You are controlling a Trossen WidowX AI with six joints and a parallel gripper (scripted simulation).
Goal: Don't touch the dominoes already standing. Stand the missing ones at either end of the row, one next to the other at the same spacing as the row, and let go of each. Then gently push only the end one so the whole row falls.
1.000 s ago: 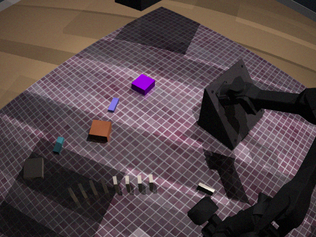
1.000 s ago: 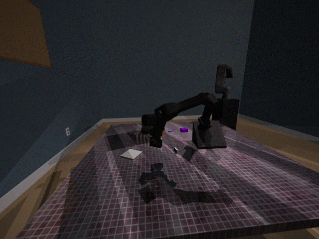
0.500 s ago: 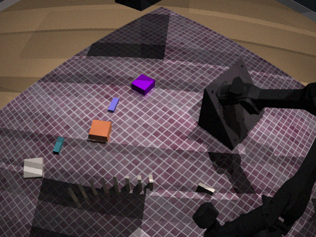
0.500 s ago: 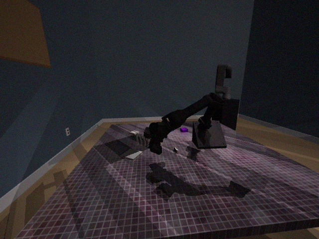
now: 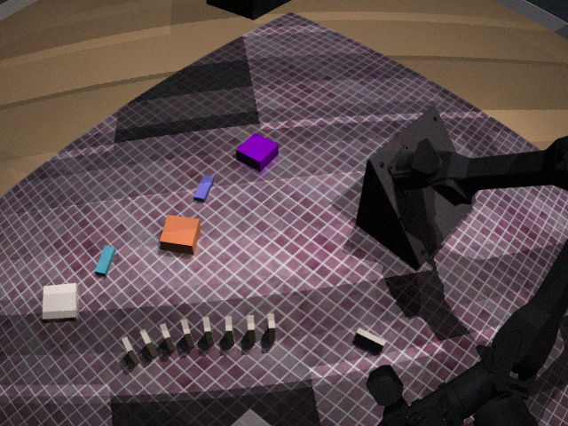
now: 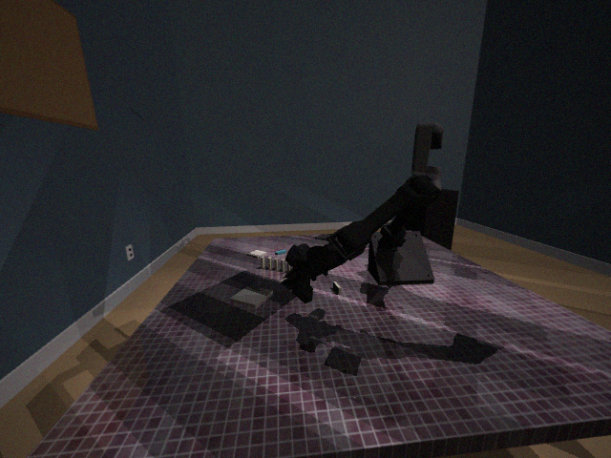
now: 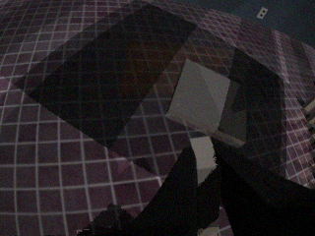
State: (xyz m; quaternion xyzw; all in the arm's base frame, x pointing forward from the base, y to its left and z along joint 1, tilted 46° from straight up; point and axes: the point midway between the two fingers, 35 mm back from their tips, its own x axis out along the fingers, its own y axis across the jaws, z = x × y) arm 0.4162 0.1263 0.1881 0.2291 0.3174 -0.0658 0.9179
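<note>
The grey plate is 100 mm ahead of my gripper tip, 120 mm to the right of it and 100 mm below it. From my gripper tip the other things lie so: orange block: 160 mm behind, 480 mm to the right, 90 mm below; teal bar: 30 mm behind, 550 mm to the right, 100 mm below; grey flat tile: 90 mm ahead, 560 mm to the right, 100 mm below.
</note>
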